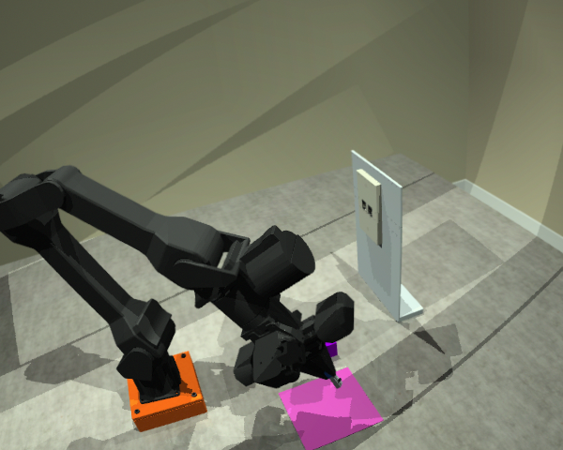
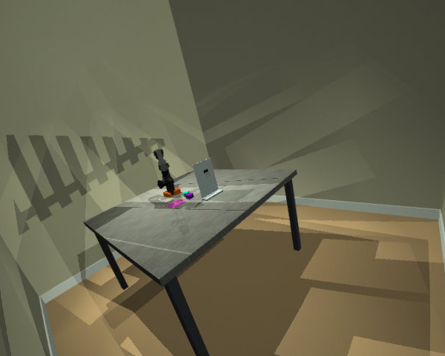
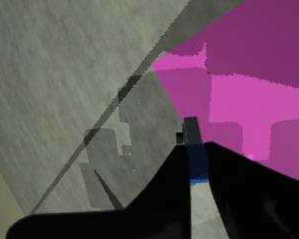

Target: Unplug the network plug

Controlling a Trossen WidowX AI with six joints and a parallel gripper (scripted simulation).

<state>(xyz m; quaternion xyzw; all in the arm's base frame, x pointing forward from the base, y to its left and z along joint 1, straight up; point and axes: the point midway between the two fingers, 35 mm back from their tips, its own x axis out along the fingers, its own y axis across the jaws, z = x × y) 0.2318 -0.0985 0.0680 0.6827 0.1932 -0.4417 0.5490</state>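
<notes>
The marked square is 10 mm behind my gripper tip and 80 mm below it. The rest, counted from my gripper tip: green block: 60 mm behind, 140 mm to the left, 60 mm below; then network plug: right at my gripper tip; then purple block: 20 mm ahead, 120 mm to the left, 60 mm below.
</notes>
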